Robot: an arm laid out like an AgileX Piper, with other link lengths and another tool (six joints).
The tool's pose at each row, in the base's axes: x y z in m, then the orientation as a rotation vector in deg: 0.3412 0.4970 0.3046 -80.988 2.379 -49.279; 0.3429 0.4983 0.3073 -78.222 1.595 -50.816; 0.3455 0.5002 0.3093 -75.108 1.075 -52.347; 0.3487 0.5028 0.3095 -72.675 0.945 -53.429; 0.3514 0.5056 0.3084 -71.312 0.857 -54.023; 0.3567 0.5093 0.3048 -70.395 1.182 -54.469; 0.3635 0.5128 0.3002 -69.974 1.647 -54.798; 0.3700 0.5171 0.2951 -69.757 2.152 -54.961; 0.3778 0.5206 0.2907 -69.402 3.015 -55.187; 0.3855 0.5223 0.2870 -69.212 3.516 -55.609; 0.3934 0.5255 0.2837 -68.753 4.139 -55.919; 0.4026 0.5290 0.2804 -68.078 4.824 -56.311
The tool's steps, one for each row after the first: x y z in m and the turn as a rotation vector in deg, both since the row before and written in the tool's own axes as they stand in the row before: 0.0017 -0.0016 0.0025 2.485 1.319 -1.007; 0.0017 -0.0004 0.0034 2.679 1.612 -0.829; 0.0007 0.0016 0.0038 1.996 1.382 -0.442; -0.0004 0.0025 0.0032 1.121 0.762 -0.255; -0.0006 0.0061 0.0042 0.596 0.784 -0.018; 0.0000 0.0078 0.0043 0.128 0.626 0.051; -0.0010 0.0081 0.0046 -0.038 0.491 0.162; 0.0007 0.0083 0.0049 -0.074 0.807 0.313; 0.0020 0.0076 0.0037 -0.102 0.608 -0.050; 0.0013 0.0074 0.0052 0.095 0.734 0.148; 0.0019 0.0082 0.0061 0.240 0.899 0.155
